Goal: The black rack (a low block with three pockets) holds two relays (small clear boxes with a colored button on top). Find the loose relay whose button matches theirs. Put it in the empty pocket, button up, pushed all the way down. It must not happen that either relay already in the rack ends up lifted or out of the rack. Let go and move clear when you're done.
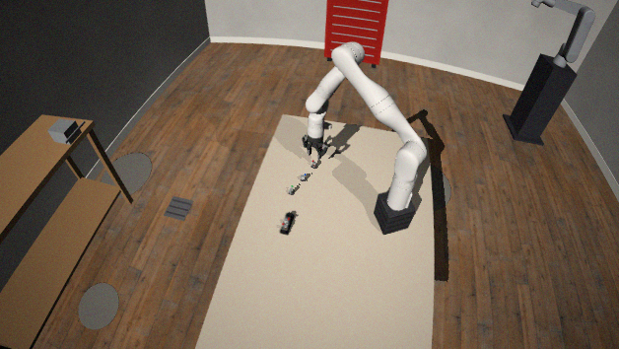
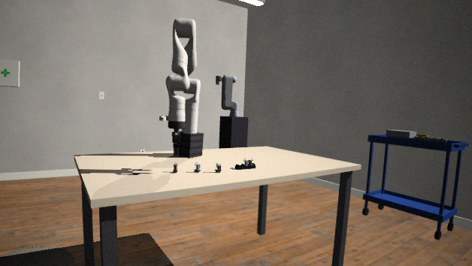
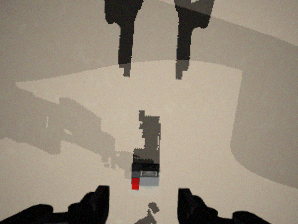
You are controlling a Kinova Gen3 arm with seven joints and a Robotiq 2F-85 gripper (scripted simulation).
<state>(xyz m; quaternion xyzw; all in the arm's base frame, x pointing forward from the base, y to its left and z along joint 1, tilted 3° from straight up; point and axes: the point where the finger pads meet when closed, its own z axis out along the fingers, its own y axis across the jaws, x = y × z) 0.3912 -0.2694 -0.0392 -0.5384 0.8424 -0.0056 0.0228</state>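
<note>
Right now the relay is 40 mm ahead of my hand, 90 mm to the left of it and 70 mm below it.
</note>
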